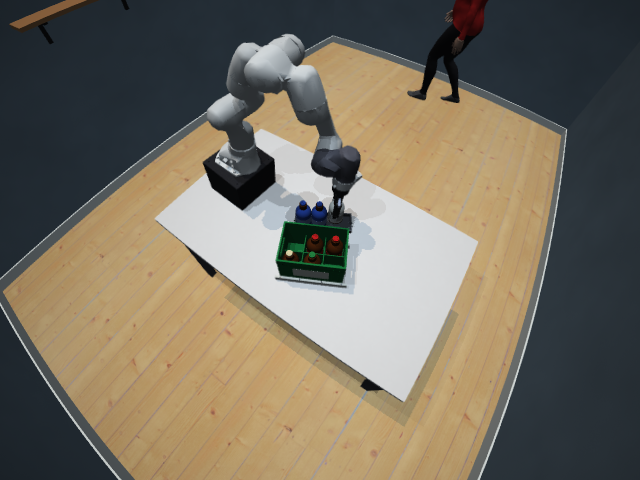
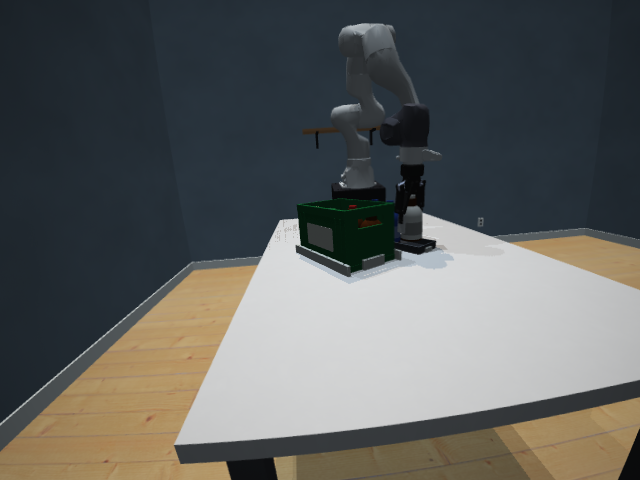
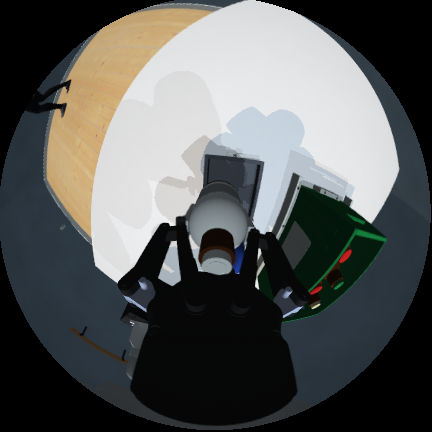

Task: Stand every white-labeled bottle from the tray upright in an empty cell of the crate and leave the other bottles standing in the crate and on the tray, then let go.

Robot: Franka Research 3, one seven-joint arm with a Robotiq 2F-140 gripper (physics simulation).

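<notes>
My gripper [image 1: 338,209] [image 2: 412,214] [image 3: 217,213] is shut on a bottle with a white label [image 1: 333,213] [image 2: 412,228] [image 3: 218,216], greyish white with a brown neck and pale cap. It is upright over the right end of the black tray [image 1: 345,223] [image 2: 421,246] [image 3: 227,170], its base at or barely above the tray. Two blue bottles [image 1: 303,212] [image 1: 319,212] stand on the tray's left part. The green crate [image 1: 336,273] [image 2: 367,245] [image 3: 320,220] holds two red-capped [image 1: 314,243] [image 1: 334,245], one cream-capped [image 1: 290,256] and one green-capped bottle [image 1: 311,259]. Its back-left and front-right cells look empty.
The crate stands directly in front of the tray on the white table [image 1: 392,289] [image 2: 413,330], with low grey strips [image 1: 310,282] [image 2: 323,259] along its base. The crate's walls rise beside the held bottle. A person [image 1: 448,51] stands beyond the table.
</notes>
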